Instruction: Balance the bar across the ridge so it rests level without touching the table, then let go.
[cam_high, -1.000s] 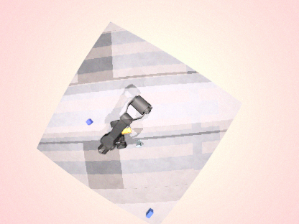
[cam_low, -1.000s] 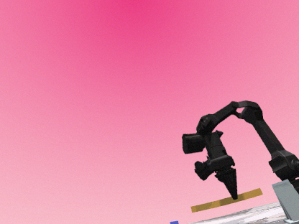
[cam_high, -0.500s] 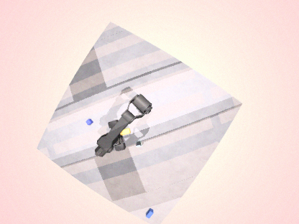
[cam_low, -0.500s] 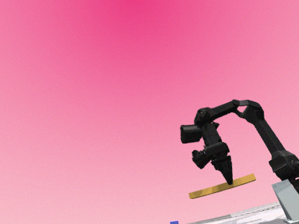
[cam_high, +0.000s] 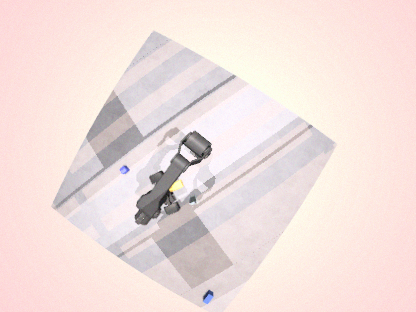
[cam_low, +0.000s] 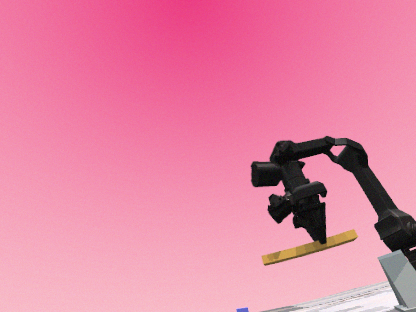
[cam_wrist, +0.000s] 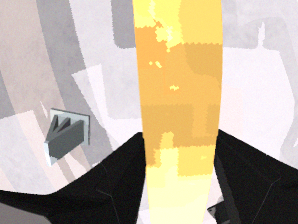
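My gripper tip is 20 mm short of the orange bar and 20 mm to the left of it. Also, from my gripper tip: blue cube 90 mm ahead, 290 mm to the right, 100 mm below.
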